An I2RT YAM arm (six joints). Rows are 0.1 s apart.
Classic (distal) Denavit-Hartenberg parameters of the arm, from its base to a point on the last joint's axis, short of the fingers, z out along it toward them. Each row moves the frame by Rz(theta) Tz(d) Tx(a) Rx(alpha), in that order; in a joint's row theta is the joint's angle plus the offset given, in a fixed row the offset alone. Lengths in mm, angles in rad.
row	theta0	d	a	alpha
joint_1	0	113.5	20	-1.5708
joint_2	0	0	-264	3.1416
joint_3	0.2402	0	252.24	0
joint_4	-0.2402	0	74	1.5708
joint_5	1.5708	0	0	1.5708
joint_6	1.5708	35.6	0	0
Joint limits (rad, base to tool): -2.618..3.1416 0..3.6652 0..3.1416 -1.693..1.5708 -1.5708..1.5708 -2.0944..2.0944
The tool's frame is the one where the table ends.
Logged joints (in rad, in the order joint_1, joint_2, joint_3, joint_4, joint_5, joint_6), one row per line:
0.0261, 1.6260, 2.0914, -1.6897, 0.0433, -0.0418
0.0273, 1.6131, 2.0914, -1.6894, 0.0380, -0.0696
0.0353, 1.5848, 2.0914, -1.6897, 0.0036, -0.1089
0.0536, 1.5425, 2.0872, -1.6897, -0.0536, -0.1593
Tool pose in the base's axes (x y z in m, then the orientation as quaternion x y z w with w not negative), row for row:
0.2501, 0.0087, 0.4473, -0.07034, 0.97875, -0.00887, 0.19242
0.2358, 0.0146, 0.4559, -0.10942, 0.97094, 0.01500, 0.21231
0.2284, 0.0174, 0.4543, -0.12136, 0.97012, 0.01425, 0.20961
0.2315, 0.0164, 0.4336, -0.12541, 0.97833, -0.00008, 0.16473
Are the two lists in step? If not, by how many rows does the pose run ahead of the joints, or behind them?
The pose runs 2 rows ahead of the joints: the pose in row i belongs to the joints in row i + 2.
